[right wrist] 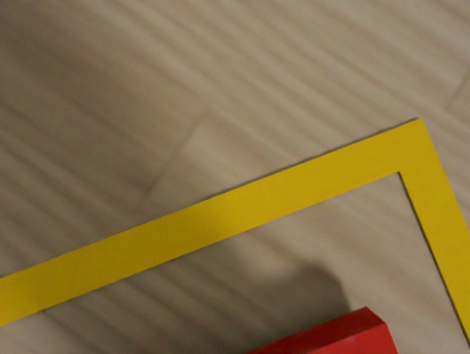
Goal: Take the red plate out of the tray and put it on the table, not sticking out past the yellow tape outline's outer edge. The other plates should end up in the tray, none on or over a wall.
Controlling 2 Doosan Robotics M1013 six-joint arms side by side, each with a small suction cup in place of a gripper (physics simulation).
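Frame: origin at the left arm's base, x ahead, y left, z up, level; millimetres.
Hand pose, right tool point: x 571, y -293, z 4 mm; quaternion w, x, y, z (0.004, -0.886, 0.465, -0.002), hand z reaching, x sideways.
Each offset is from my right tool point to the top centre of the thing. "*": to the spot under its first point. Level surfaces: height alone.
Part of the red plate {* 38 mm ahead, 3 mm right, 13 mm up} [350,336] shows at the bottom edge of the right wrist view, with one corner and two thin faces visible. The rest of it is cut off. It hangs on my right suction cup, which is itself below the view. The yellow tape outline {* 40 mm ahead, 41 mm left, 3 mm down} [215,220] lies on the table {4 mm down} [260,90], with one corner at the right. The visible corner of the plate appears inside the outline, apart from the tape. The tray, the other plates and my left suction cup do not show.
A dark, soft shadow lies on the wood-grained table beside the red plate's visible corner, inside the tape outline. Another broad shadow falls across the table at the upper left.
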